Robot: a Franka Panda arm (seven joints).
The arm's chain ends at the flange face. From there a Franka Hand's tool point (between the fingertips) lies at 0.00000 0.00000 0.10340 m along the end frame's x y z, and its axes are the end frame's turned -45 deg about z.
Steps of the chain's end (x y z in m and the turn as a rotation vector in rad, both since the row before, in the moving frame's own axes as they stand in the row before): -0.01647, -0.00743, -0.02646, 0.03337, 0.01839, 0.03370; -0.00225, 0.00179, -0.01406, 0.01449, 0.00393, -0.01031; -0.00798, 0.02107, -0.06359, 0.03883, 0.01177, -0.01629; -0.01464, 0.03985, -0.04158, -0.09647, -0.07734, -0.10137; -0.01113, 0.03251, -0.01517, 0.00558, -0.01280, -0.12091; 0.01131, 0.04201, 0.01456, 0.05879, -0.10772, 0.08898
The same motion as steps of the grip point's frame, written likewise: -0.00259, -0.01793, -0.02654, 0.01059, 0.03660, 0.03370; -0.00151, -0.00110, -0.01407, 0.00747, 0.01302, -0.01031; -0.01686, 0.00725, -0.06368, 0.01913, 0.03578, -0.01629; -0.05111, 0.01986, -0.04237, -0.01353, -0.12290, -0.10137; -0.03147, 0.01381, -0.01518, 0.01300, -0.00511, -0.12091; -0.02473, 0.02542, 0.01378, 0.11774, -0.03460, 0.08898
